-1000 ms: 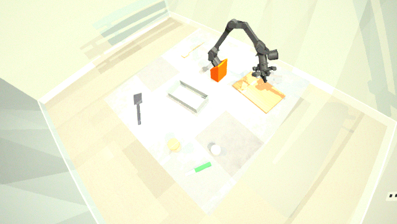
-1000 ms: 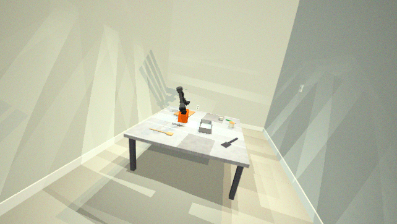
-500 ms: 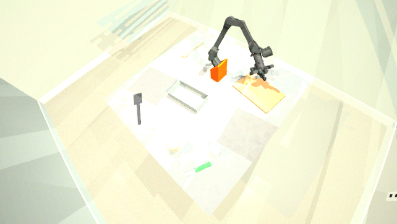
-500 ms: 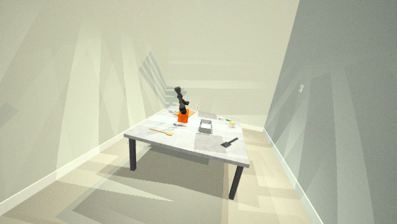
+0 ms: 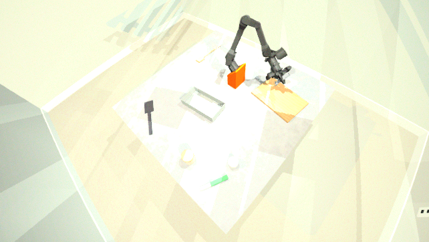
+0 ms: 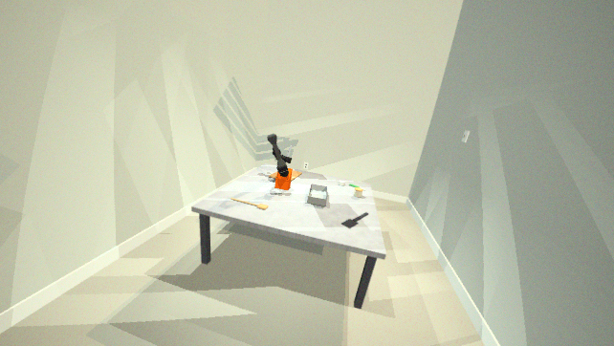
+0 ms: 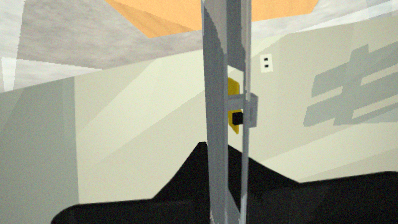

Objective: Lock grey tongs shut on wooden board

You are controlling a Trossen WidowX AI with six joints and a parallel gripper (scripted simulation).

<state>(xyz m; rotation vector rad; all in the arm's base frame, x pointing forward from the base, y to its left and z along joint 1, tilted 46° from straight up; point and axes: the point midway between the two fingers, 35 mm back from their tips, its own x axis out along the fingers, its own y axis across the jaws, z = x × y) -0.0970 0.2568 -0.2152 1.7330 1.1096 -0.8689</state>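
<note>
The yellow mark lies 2 cm behind my gripper tip, 5 cm to the right of it and 2 cm below it. Round my gripper tip: wooden board: 16 cm below; roasting tin: 42 cm ahead, 40 cm to the right, 14 cm below; dark spatula: 76 cm ahead, 67 cm to the right, 17 cm below.
</note>
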